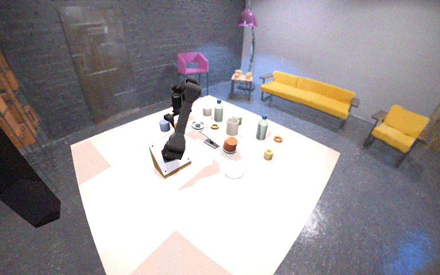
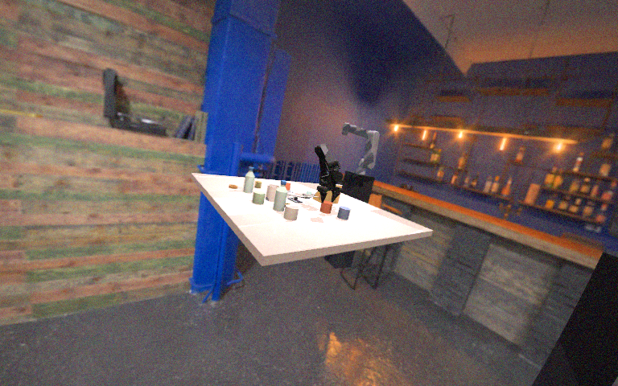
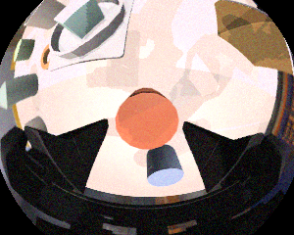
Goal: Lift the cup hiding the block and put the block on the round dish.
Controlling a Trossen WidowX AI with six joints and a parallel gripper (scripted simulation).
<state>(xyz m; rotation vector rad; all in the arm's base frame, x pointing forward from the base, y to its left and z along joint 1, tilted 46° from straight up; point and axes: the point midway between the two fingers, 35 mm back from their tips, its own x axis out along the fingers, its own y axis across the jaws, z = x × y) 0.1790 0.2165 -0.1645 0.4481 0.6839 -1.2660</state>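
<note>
Now: gripper tip 30 mm above the orange cup, 20 mm to the right of it and 10 mm past it. From my gripper tip the other things lie so: teal block: 90 mm to the right, 90 mm ahead, 20 mm above; then blue cylinder: 100 mm to the left, 50 mm behind, 30 mm below; then balance beam: 210 mm to the right, 120 mm ahead, 30 mm below.
</note>
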